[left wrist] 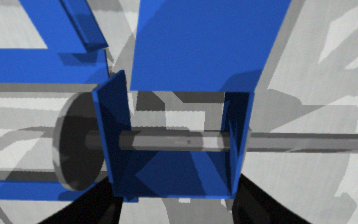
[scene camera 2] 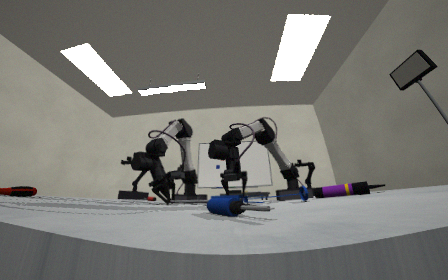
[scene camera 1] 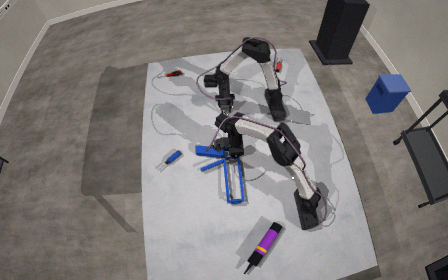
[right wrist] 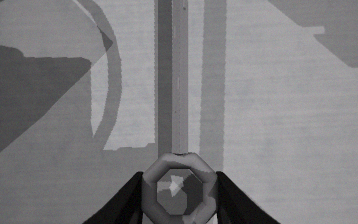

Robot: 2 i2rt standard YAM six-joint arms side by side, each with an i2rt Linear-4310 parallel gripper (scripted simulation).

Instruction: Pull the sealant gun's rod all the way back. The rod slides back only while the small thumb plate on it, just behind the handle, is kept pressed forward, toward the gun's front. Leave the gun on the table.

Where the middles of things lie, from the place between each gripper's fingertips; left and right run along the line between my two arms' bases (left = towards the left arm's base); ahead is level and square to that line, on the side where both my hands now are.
My left gripper is now 6 cm short of the blue sealant gun [left wrist: 202, 53], 1 cm to the left of it and 1 cm above it. From my left hand the other things lie so: blue-handled tool [scene camera 2: 232, 207] (33 cm ahead, 1 cm to the right, 2 cm below).
The blue sealant gun lies 50 mm ahead of my right hand, 250 mm to the left of it and 10 mm above it. Also, from my right hand: blue-handled tool: 330 mm ahead, 240 mm to the left.
